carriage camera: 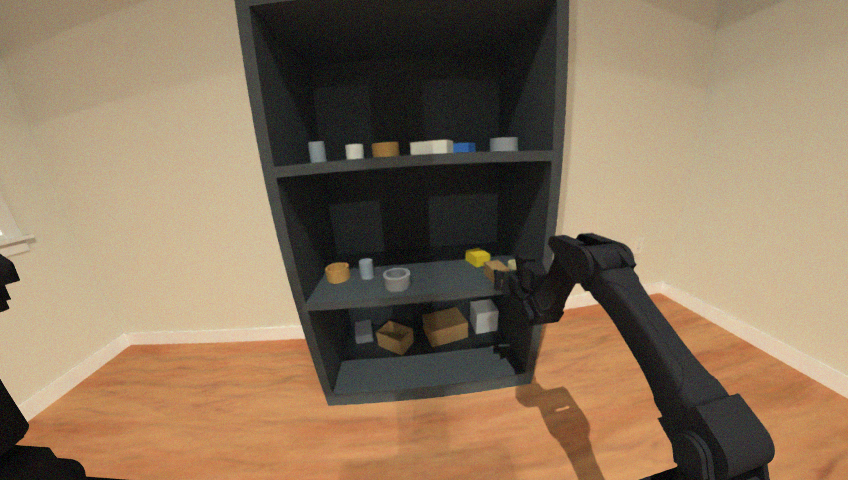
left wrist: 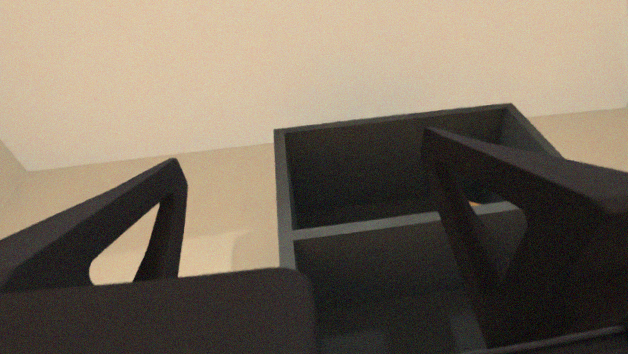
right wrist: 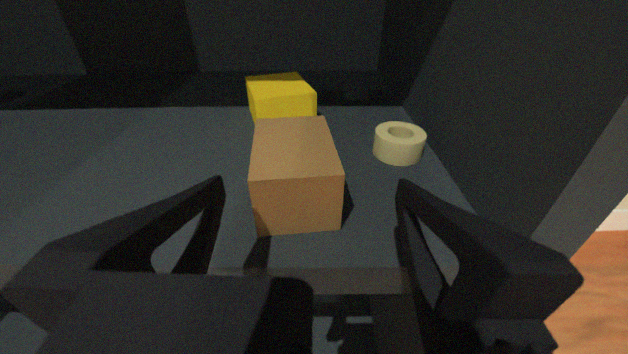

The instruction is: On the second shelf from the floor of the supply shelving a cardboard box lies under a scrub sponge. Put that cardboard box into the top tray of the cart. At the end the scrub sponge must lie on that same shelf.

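Frame: origin at the left arm's base, x right, y ahead, z up, level; metres.
Where they show: left gripper, fingertip midpoint: (left wrist: 302, 156); right gripper, fingertip midpoint: (carriage camera: 506, 270) (right wrist: 310, 186).
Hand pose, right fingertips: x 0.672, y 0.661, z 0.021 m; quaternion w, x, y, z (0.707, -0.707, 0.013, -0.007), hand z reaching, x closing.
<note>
After its pixels a point has its place.
The brown cardboard box (carriage camera: 495, 271) (right wrist: 296, 150) @[x 0.662, y 0.716, z 0.009 m] stands on the second shelf (carriage camera: 440, 284) @[x 0.443, y 0.716, z -0.041 m] (right wrist: 125, 165) @[x 0.486, y 0.774, z -0.041 m], near its front right part. The yellow scrub sponge (carriage camera: 477, 257) @[x 0.616, y 0.832, z 0.002 m] (right wrist: 282, 97) @[x 0.641, y 0.838, z 0.003 m] lies on the same shelf behind the box; the box's top is bare. My right gripper (carriage camera: 509, 274) @[x 0.672, y 0.661, z 0.021 m] (right wrist: 310, 186) @[x 0.672, y 0.661, z 0.021 m] is open and empty at the shelf front, its fingertips to either side of the box in the right wrist view, with the box nearer the left one in the picture. My left gripper (left wrist: 302, 156) @[x 0.005, y 0.026, z 0.442 m] is open and empty, away from the shelf. The cart does not show.
A cream ring (right wrist: 400, 144) @[x 0.755, y 0.769, z -0.016 m] lies right of the box, near the shelving's side wall (right wrist: 505, 90) @[x 0.802, y 0.726, z 0.049 m]. A grey bowl (carriage camera: 396, 279) @[x 0.286, y 0.693, z 0.008 m], a light blue cup (carriage camera: 365, 268) @[x 0.163, y 0.804, z 0.009 m] and an orange bowl (carriage camera: 337, 273) @[x 0.054, y 0.793, z 0.002 m] stand further left. The shelf above (carriage camera: 357, 165) @[x 0.210, y 0.658, z 0.398 m] holds several items. Open boxes (carriage camera: 445, 327) @[x 0.487, y 0.910, z -0.398 m] (carriage camera: 395, 337) @[x 0.226, y 0.985, z -0.494 m] show below.
</note>
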